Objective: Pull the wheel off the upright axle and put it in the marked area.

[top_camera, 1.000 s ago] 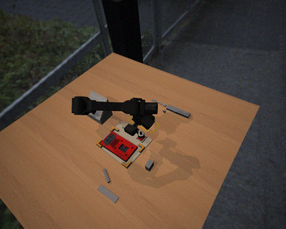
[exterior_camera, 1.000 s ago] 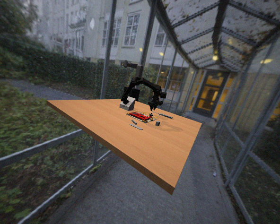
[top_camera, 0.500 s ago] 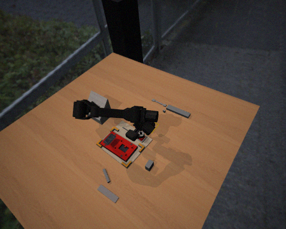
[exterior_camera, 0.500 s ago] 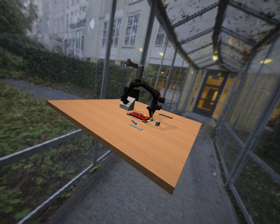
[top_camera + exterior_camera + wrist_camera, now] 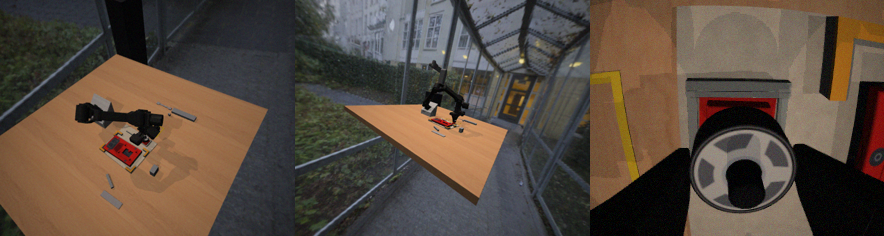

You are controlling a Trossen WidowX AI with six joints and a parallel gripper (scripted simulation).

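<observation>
Now: gripper tip right at the black axle. Round my gripper tip: wheel right at my gripper tip.
</observation>
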